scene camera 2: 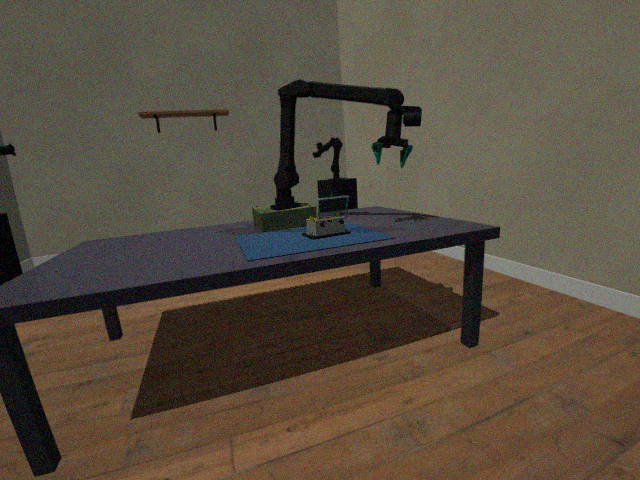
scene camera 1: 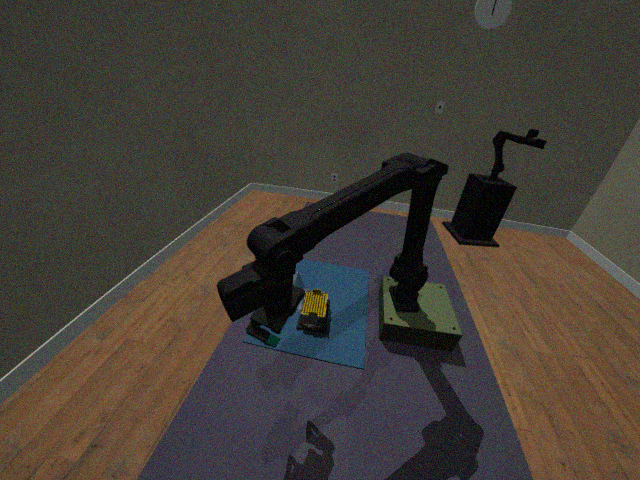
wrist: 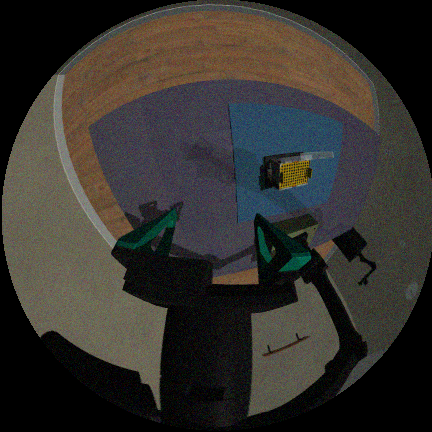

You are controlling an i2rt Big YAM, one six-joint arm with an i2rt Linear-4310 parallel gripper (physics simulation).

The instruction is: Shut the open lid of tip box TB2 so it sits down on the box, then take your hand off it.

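Seen in the pictures: gripper, fingertip midpoint: (scene camera 2: 390, 165) (scene camera 1: 277, 326) (wrist: 215, 214); arm's base, link origin: (scene camera 2: 285, 207) (scene camera 1: 403, 300).
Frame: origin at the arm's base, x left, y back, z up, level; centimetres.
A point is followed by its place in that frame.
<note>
The tip box TB2 (scene camera 1: 314, 305) @(x 2.9, y -32.6, z -2.5 cm) (scene camera 2: 326, 226) (wrist: 295, 174) @(x 1.5, y -32.1, z -2.5 cm) has a yellow tip rack in its top and stands in a dark holder on the blue mat (scene camera 1: 343, 310) @(x -0.8, y -21.2, z -8.2 cm) (scene camera 2: 268, 246) @(x -22.3, y -34.9, z -8.2 cm) (wrist: 255, 120) @(x 9.7, y -49.2, z -8.2 cm). Its clear lid (scene camera 2: 333, 197) @(x 1.3, y -40.4, z 6.2 cm) (wrist: 318, 156) @(x 1.5, y -40.2, z 6.3 cm) stands open, upright along one long side of the box. In scene camera 1 the lid is mostly hidden behind the arm. My gripper (scene camera 2: 390, 164) @(x 27.2, y -41.2, z 15.8 cm) (wrist: 215, 214) @(x 27.2, y -41.2, z 15.8 cm) has green fingers, is open and empty, and hangs high above the table, off to one side of the box and touching nothing. Any label on the box is too small to read.
The arm's green base block (scene camera 1: 423, 315) @(x 7.3, y 5.2, z 0.3 cm) (scene camera 2: 268, 218) @(x -10.8, y -5.6, z -3.0 cm) (wrist: 300, 227) @(x -3.0, y -6.9, z -1.4 cm) stands beside the mat on the purple table (scene camera 1: 248, 408) @(x 36.1, y -48.4, z -8.5 cm) (scene camera 2: 155, 258) @(x -57.2, y -21.3, z -8.5 cm) (wrist: 165, 130) @(x 33.4, y -53.9, z -8.5 cm). Another small arm on a dark pedestal (scene camera 1: 483, 206) (scene camera 2: 343, 188) stands beyond the table.
</note>
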